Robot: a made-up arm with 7 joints. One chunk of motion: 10 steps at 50 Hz.
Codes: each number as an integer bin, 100 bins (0 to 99) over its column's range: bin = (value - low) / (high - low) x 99, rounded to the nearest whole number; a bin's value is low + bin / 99 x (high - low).
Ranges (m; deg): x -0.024..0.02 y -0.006..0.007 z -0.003..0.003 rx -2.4..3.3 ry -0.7..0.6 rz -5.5..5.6
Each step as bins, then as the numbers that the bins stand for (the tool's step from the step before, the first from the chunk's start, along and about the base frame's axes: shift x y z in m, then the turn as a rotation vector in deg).
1 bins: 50 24 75 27 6 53
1 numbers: -0.00178 -0.00285 0.00155 -0.845 -0.621 0.442
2 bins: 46 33 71 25 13 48
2 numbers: -0.00356 -0.00167 0.00130 -0.961 -0.529 -0.118
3 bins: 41 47 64 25 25 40
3 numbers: -0.00578 0.00017 0.00088 -0.961 -0.372 -1.015
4 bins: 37 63 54 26 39 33
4 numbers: -0.00756 0.00227 0.00027 -0.903 -0.188 -1.800
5 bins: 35 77 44 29 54 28
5 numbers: -0.00844 0.00411 -0.00033 -0.730 0.009 -2.361
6 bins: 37 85 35 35 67 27
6 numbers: -0.00756 0.00516 -0.00088 -0.385 0.180 -2.473
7 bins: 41 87 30 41 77 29
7 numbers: -0.00578 0.00542 -0.00118 -0.039 0.311 -2.248
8 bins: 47 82 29 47 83 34
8 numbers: -0.00311 0.00477 -0.00124 0.306 0.390 -1.688
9 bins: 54 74 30 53 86 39
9 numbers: 0.00000 0.00372 -0.00118 0.652 0.429 -1.127
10 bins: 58 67 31 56 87 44
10 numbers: 0.00178 0.00280 -0.00112 0.824 0.442 -0.567
